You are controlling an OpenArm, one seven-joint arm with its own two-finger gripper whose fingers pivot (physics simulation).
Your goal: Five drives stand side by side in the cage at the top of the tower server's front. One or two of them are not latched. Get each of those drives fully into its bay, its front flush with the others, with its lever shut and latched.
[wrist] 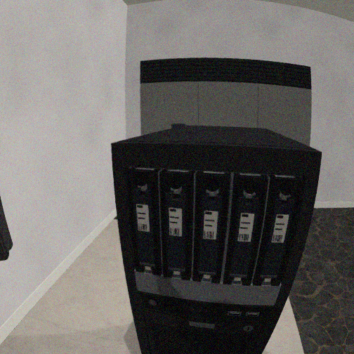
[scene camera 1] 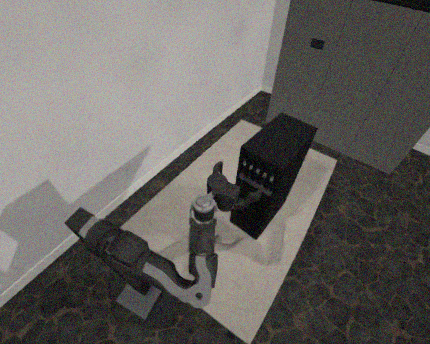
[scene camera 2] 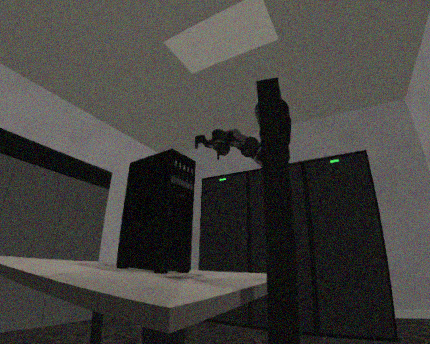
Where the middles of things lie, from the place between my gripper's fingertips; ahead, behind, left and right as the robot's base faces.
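Scene:
Black tower server [scene camera 2: 156, 230]: 280 mm ahead of my hand, 70 mm to the right of it and 270 mm below it. My gripper is 80 mm above the drive lever [wrist: 175, 206] and 140 mm short of it.

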